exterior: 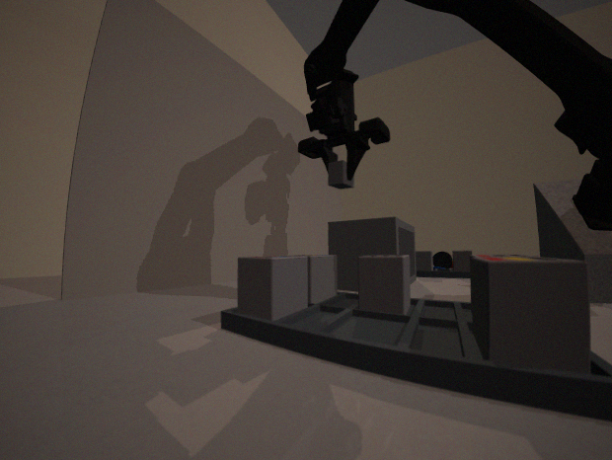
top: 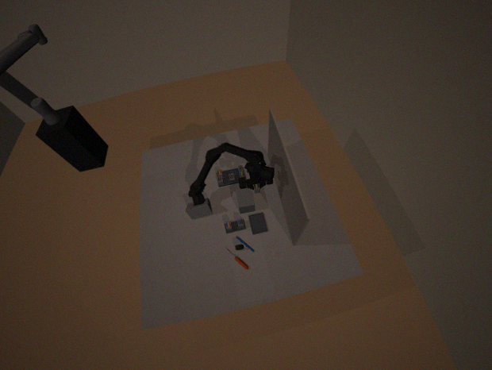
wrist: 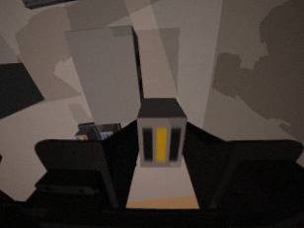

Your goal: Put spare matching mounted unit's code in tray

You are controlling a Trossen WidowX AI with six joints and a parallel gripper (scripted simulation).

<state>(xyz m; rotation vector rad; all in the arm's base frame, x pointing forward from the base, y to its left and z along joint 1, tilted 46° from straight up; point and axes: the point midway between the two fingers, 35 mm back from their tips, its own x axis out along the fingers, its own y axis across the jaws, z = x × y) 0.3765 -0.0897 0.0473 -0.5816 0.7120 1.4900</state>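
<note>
The dark tray lies 3 cm behind my gripper tip, 14 cm to the right of it and 19 cm below it. The rest, counted from my gripper tip: grey box: 8 cm behind, 3 cm to the left, 14 cm below; then spare: 6 cm behind, 27 cm to the left, 15 cm below; then tall grey panel: 16 cm ahead, 2 cm to the left, 3 cm above.
</note>
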